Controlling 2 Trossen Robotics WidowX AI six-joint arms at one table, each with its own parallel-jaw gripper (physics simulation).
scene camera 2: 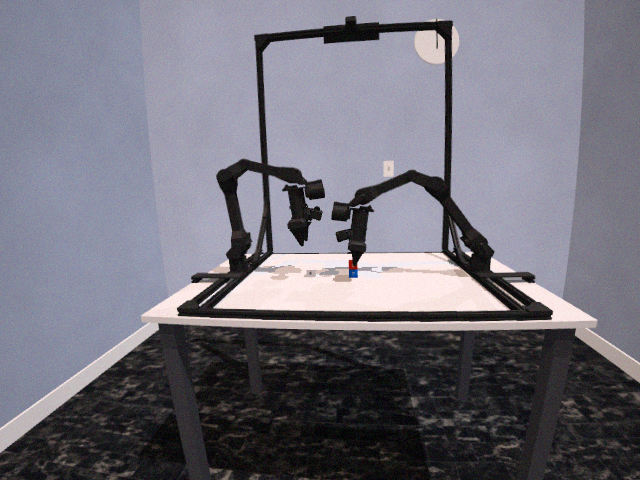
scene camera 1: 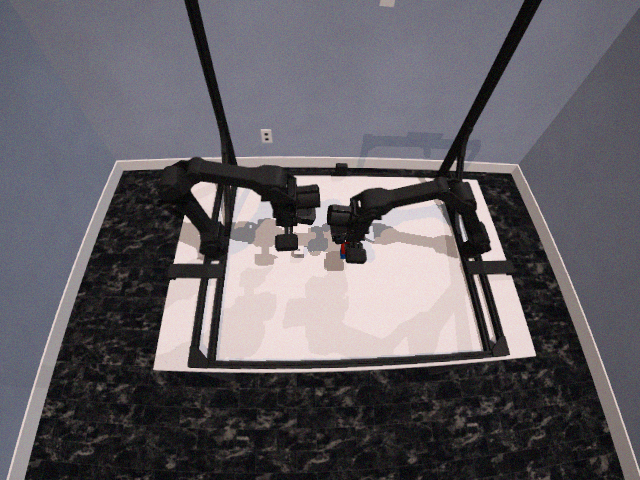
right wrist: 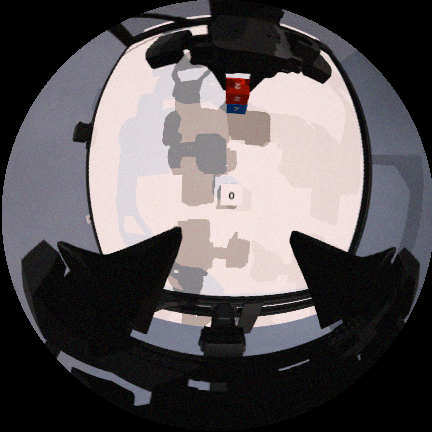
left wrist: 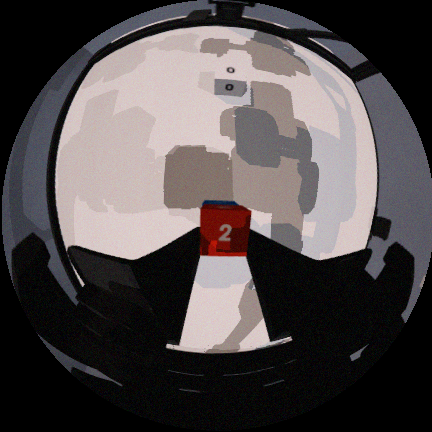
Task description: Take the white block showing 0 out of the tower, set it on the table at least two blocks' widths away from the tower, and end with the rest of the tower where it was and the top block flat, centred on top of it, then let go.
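Frame: origin at the left arm's base, x up, y back, z right, level; centimetres.
Where they show: left gripper, fingertip midpoint: [scene camera 2: 354,264] [scene camera 1: 347,248] [right wrist: 236,88] [left wrist: 222,232]; right gripper, fingertip midpoint: [scene camera 2: 304,243] [scene camera 1: 291,235] [right wrist: 237,234]; left arm's base, origin of the base link: [scene camera 2: 480,270] [scene camera 1: 470,250]; right arm's base, origin of the base link: [scene camera 2: 238,271] [scene camera 1: 215,251] [right wrist: 222,309].
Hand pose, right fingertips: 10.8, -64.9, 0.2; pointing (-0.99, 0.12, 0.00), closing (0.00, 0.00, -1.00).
Each offset is from my right fingertips to the centre of the thing, as dx, dy, dz. "*": to the spot under its first point. Level surfaces: height alone.
The white block showing 0 {-11.2, +2.1, +0.0} [scene camera 1: 297,254] [scene camera 2: 310,273] [left wrist: 229,87] [right wrist: 231,195] lies on the table, more than two block widths to the left of the tower in scene camera 2. The blue block 7 {-11.2, +18.1, -0.4} [scene camera 1: 342,256] [scene camera 2: 353,273] [left wrist: 220,202] [right wrist: 236,109] stands on the table. The red block 2 {-8.1, +18.1, -0.2} [scene camera 2: 352,264] [left wrist: 225,242] [right wrist: 237,92] is directly above it, looks level, and shows no visible gap. My left gripper [scene camera 2: 355,262] [left wrist: 222,232] is shut on the red block from above. My right gripper [scene camera 2: 302,243] [right wrist: 237,234] is open and empty, above the table near the white block.
The two arms' wrists are close together above the middle of the table {dx -12.7} [scene camera 1: 392,330] [scene camera 2: 413,297]. A black frame {* -11.2, +17.5, -36.9} [scene camera 1: 351,362] [scene camera 2: 356,314] runs around the work area, with uprights and a top bar. Arm shadows fall across the table around the blocks.
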